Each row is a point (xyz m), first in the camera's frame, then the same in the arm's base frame.
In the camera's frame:
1: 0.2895 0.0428 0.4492
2: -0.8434 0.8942 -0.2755
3: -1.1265 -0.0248 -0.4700
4: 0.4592 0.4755 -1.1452
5: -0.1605 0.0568 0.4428
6: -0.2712 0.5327 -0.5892
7: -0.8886 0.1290 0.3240
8: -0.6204 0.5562 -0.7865
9: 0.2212 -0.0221 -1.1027
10: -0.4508 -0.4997 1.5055
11: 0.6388 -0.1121 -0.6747
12: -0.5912 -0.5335 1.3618
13: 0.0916 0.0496 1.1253
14: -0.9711 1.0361 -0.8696
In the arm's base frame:
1: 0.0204 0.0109 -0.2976
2: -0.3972 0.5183 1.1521
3: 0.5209 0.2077 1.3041
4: -0.6631 -1.0398 0.7918
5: 0.1875 0.2859 0.0173
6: -0.3437 -0.1857 0.9113
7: 0.3977 0.6742 0.6128
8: -0.2525 -0.1015 1.2934
9: -0.1112 -1.0534 0.8281
10: 0.9568 0.9928 -0.6397
11: -0.1373 -1.0437 0.2240
12: 1.0236 0.9655 -0.4492
13: 0.1886 0.6052 -0.6365
14: -0.5578 0.2359 1.6848

